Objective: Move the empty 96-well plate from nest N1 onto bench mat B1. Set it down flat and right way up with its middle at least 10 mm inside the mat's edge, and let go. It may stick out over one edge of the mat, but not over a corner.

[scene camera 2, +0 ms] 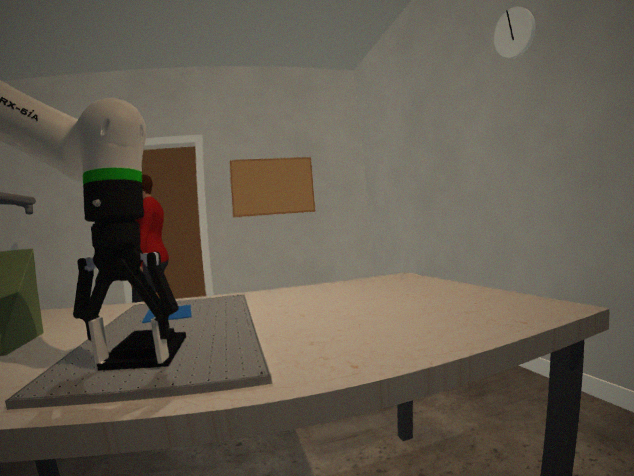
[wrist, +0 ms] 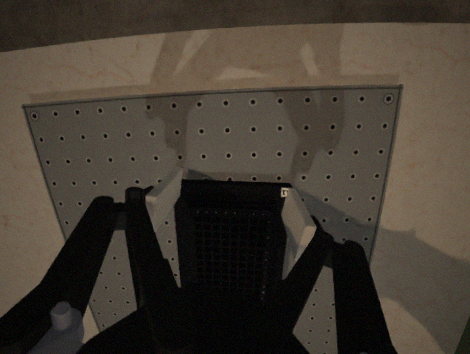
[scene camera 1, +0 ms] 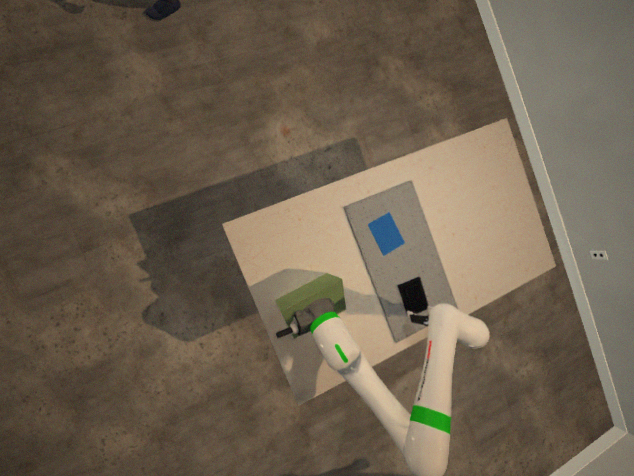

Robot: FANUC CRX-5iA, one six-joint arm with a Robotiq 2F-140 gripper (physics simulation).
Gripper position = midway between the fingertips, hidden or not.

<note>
In view: the gripper [scene camera 2: 132,360], a black 96-well plate [scene camera 2: 139,344] and a blue bench mat B1 [scene camera 1: 384,229].
The gripper shows as well in the wrist view [wrist: 233,191].
</note>
